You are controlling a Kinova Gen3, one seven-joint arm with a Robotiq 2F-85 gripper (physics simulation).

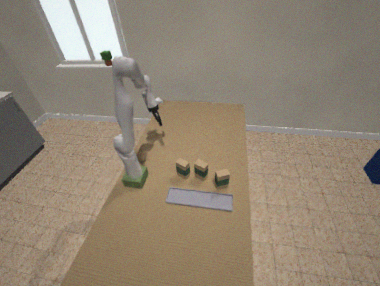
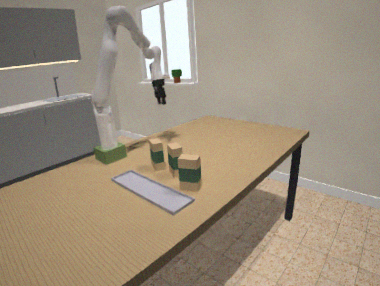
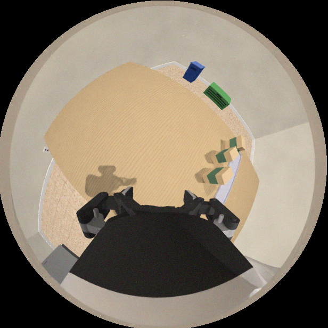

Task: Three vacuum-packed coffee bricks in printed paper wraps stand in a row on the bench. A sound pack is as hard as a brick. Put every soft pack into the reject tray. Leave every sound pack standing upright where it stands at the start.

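Places are measured from the arm's base along level axes (x right, y up, z back), in metres.
Where they show: gripper, fingertip midpoint: (image 1: 159,123) (image 2: 162,104); arm's base, origin of the base link: (image 1: 135,173) (image 2: 109,146).
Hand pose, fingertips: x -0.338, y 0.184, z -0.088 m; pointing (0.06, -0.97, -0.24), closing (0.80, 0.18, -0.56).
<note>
Each offset is from my fingertips to the centre of the thing. Level surfaces: height alone.
Three coffee packs with tan tops and dark green bands stand upright in a row. The pack nearest the robot base (image 1: 183,168) (image 2: 157,152) (image 3: 219,175), the middle pack {dx +0.241, dy -0.149, dz -0.343 m} (image 1: 201,169) (image 2: 174,157) (image 3: 224,155) and the far pack {dx +0.283, dy -0.189, dz -0.492 m} (image 1: 222,178) (image 2: 189,172) (image 3: 234,143) are apart from each other. Which are soft cannot be told by look. The pale grey reject tray {dx +0.408, dy -0.268, dz -0.366 m} (image 1: 199,199) (image 2: 152,191) (image 3: 231,186) lies beside the row, with no pack in it. My gripper (image 1: 161,124) (image 2: 162,103) (image 3: 158,194) is open and empty, high above the bench, away from the packs.
The robot arm stands on a green base block (image 1: 135,177) (image 2: 110,153) at the edge of the wooden bench {dy -0.260 m} (image 1: 165,245) (image 2: 65,220) (image 3: 135,115). A blue bin (image 3: 193,72) and a green crate (image 3: 217,96) stand on the floor beyond the bench. Grey cabinets (image 2: 45,135) stand behind the robot.
</note>
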